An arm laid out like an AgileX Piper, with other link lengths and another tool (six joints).
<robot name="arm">
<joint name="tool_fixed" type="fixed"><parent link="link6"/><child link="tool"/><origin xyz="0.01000 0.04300 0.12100" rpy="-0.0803 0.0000 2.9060"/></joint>
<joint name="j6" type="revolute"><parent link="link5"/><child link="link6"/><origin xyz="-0.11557 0.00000 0.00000" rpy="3.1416 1.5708 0.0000"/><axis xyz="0 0 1"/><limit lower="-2.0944" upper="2.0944"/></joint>
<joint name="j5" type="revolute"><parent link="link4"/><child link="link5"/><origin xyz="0.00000 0.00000 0.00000" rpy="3.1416 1.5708 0.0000"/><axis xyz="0 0 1"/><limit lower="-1.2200" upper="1.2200"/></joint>
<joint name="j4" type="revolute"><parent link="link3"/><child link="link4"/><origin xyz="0.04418 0.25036 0.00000" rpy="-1.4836 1.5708 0.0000"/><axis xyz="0 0 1"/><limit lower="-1.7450" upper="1.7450"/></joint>
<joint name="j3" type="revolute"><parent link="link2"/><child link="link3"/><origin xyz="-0.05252 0.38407 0.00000" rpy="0.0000 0.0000 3.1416"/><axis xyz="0 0 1"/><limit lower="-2.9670" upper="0.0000"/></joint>
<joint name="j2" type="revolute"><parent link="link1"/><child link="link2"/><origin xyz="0.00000 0.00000 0.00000" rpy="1.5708 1.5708 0.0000"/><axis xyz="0 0 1"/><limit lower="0.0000" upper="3.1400"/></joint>
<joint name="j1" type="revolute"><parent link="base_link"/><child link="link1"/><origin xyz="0.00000 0.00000 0.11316" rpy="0.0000 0.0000 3.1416"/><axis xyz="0 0 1"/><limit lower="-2.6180" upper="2.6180"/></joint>
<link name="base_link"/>
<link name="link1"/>
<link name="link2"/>
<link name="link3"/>
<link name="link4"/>
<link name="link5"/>
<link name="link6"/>
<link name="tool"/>
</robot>
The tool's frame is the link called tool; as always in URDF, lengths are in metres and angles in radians.
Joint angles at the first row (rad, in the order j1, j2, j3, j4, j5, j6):
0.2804, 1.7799, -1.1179, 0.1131, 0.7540, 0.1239
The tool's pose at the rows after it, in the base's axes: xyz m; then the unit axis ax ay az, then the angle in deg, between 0 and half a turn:
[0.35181 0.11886 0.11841 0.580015 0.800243 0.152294 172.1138]
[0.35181 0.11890 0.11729 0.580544 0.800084 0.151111 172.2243]
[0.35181 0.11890 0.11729 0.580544 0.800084 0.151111 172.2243]
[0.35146 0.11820 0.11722 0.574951 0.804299 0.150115 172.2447]
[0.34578 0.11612 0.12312 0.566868 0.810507 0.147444 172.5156]
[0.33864 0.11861 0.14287 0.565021 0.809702 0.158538 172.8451]
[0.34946 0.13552 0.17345 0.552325 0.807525 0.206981 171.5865]
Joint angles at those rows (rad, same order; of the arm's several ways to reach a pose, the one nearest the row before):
0.2803, 1.7824, -1.1179, 0.1109, 0.7508, 0.1249
0.2803, 1.7854, -1.1179, 0.1109, 0.7508, 0.1258
0.2803, 1.7854, -1.1179, 0.1109, 0.7508, 0.1258
0.2803, 1.7854, -1.1179, 0.1109, 0.7531, 0.1119
0.2804, 1.7685, -1.1179, 0.1109, 0.7780, 0.0932
0.2804, 1.7247, -1.1353, 0.1311, 0.8264, 0.0834
0.2891, 1.6845, -1.1924, 0.1873, 0.8363, 0.0465

